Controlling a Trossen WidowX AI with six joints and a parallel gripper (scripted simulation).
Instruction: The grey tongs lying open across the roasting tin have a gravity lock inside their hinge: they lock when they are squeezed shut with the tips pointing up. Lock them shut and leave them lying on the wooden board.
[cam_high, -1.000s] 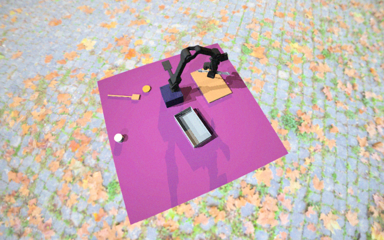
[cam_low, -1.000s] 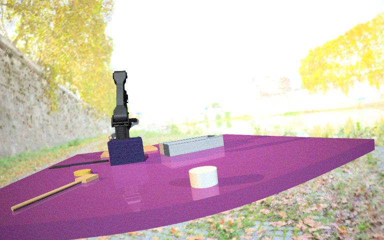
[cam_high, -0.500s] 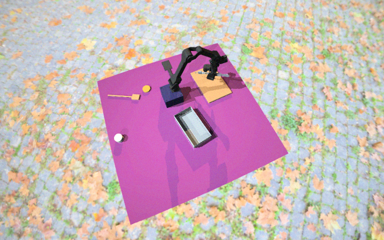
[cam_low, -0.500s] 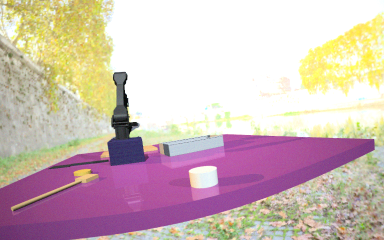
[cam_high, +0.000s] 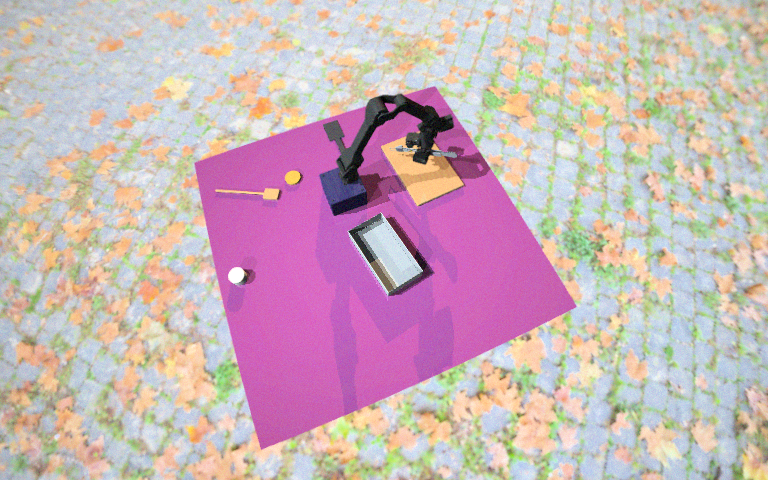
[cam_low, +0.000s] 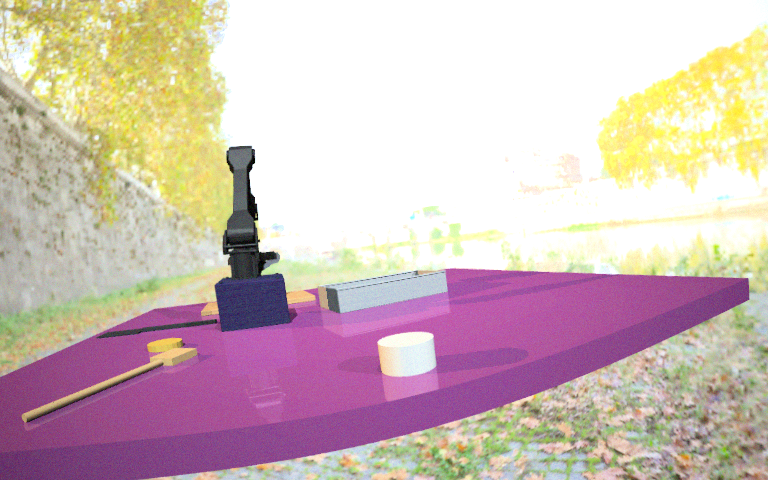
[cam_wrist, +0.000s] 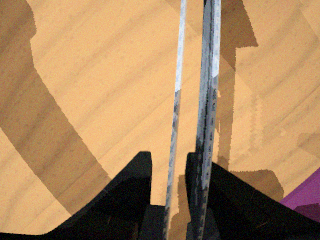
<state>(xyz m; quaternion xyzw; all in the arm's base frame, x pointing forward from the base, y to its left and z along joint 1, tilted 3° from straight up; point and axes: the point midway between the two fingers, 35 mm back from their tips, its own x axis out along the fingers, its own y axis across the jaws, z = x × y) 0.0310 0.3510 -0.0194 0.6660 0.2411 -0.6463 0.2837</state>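
Now: the wooden board 6 cm below my gripper tip. The rest, counted from my gripper tip: grey roasting tin: 32 cm ahead, 36 cm to the right, 4 cm below; yellow part: 5 cm behind, 5 cm to the right, 2 cm above; black flat tool: 30 cm behind, 29 cm to the right, 6 cm below.
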